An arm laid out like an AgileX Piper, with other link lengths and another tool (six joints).
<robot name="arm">
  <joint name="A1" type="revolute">
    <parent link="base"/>
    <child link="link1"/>
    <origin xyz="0 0 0.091" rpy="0 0 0"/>
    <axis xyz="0 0 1"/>
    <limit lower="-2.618" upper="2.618"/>
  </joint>
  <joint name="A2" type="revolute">
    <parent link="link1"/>
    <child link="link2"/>
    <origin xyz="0 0 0" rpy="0 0 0"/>
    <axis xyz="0 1 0"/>
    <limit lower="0" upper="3.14"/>
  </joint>
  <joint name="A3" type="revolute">
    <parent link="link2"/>
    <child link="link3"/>
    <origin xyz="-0.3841 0 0.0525" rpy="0 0 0"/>
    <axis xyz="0 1 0"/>
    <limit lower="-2.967" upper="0"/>
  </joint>
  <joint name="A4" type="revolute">
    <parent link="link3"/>
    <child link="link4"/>
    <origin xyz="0.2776 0 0.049" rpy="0 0 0"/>
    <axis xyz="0.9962 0 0.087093"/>
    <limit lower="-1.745" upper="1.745"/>
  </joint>
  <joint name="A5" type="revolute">
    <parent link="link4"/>
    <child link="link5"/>
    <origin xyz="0 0 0" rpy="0 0 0"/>
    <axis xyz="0 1 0"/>
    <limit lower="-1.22" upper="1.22"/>
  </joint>
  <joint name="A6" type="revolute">
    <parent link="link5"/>
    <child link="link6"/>
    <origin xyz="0.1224 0 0.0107" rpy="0 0 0"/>
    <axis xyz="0.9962 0 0.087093"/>
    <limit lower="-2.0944" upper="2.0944"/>
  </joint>
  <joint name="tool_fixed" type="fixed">
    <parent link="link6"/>
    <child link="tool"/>
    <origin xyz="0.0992 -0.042 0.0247" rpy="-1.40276 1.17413 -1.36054"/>
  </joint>
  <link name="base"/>
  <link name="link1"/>
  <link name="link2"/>
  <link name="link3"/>
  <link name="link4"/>
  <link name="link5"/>
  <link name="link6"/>
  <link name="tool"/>
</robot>
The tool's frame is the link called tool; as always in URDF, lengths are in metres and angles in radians.
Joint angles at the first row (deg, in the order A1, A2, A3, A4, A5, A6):
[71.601 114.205 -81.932 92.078 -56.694 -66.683]
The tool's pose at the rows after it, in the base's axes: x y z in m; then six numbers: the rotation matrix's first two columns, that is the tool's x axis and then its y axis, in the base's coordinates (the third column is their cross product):
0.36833 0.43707 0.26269 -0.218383 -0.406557 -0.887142 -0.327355 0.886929 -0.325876
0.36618 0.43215 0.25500 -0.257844 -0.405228 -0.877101 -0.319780 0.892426 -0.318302
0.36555 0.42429 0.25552 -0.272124 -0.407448 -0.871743 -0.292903 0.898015 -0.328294
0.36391 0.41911 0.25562 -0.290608 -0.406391 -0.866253 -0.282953 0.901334 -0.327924
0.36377 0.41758 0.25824 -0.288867 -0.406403 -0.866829 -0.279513 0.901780 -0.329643
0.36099 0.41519 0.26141 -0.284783 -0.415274 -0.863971 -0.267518 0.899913 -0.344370
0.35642 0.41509 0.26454 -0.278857 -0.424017 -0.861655 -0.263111 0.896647 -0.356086
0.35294 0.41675 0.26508 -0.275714 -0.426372 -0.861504 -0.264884 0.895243 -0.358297
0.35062 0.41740 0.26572 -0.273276 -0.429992 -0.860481 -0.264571 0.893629 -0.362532
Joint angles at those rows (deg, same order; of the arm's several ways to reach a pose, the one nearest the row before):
[71.601 113.730 -81.931 94.741 -57.099 -68.197]
[71.600 113.730 -81.932 97.451 -57.448 -69.184]
[71.601 113.629 -81.932 98.492 -59.161 -69.832]
[71.601 113.254 -81.933 99.947 -59.813 -70.697]
[71.601 113.019 -81.933 99.947 -60.068 -70.909]
[71.997 112.917 -81.934 99.947 -61.357 -71.430]
[72.626 112.770 -81.932 99.946 -62.375 -71.914]
[73.106 112.770 -81.934 99.947 -62.731 -71.916]
[73.428 112.770 -81.932 99.947 -63.102 -72.045]

